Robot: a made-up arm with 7 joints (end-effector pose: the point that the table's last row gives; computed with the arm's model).
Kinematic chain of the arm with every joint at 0, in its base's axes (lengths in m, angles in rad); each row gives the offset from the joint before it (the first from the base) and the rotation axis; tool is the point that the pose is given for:
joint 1: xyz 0 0 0.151 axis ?
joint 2: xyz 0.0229 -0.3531 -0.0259 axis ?
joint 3: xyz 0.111 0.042 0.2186 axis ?
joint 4: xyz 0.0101 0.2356 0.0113 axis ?
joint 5: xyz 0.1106 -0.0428 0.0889 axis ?
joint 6: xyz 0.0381 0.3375 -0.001 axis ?
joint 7: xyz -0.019 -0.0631 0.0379 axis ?
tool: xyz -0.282 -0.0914 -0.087
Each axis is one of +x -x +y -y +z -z.
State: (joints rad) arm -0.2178 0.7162 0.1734 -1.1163 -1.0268 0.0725 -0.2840
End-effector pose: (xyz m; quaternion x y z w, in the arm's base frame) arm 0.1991 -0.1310 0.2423 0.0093 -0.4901 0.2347 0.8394
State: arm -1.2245 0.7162 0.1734 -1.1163 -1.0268 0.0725 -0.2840
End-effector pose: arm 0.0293 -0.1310 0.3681 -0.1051 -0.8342 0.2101 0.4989
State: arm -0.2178 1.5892 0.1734 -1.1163 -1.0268 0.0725 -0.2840
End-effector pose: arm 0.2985 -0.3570 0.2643 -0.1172 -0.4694 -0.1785 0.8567
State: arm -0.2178 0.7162 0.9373 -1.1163 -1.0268 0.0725 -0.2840
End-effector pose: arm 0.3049 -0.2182 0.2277 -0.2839 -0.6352 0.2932 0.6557
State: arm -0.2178 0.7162 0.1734 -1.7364 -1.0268 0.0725 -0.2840
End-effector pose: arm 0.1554 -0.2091 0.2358 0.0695 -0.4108 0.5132 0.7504
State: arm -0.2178 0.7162 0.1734 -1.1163 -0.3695 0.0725 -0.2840
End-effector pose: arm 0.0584 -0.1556 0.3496 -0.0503 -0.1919 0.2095 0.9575
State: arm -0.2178 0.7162 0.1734 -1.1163 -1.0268 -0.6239 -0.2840
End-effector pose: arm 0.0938 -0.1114 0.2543 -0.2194 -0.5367 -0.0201 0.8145
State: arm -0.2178 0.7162 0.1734 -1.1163 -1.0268 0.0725 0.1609
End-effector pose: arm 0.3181 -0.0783 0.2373 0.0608 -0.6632 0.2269 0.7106
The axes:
joint 1: +y
joint 2: -z
joint 3: -y
joint 4: -z
joint 5: +y
joint 6: +x
joint 7: -y

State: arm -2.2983 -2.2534 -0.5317 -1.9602 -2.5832 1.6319 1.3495
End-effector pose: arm -0.5296 -0.6776 -0.2865 0.6518 0.3372 0.0927 0.6729
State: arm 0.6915 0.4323 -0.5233 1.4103 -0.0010 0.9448 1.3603
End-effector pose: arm 0.2473 -0.3511 -0.2878 -0.5930 -0.3278 -0.5434 0.4957
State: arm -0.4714 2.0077 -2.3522 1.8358 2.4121 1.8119 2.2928
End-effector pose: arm 0.4417 -0.2910 0.1972 0.4530 -0.8475 -0.2659 0.0772
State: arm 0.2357 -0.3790 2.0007 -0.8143 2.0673 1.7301 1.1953
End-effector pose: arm -0.1560 0.3280 -0.0520 0.3817 -0.4258 -0.2955 0.7653
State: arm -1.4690 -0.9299 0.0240 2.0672 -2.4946 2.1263 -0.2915
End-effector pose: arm -0.2116 -0.3287 0.5376 -0.4782 -0.7737 0.3783 0.1719
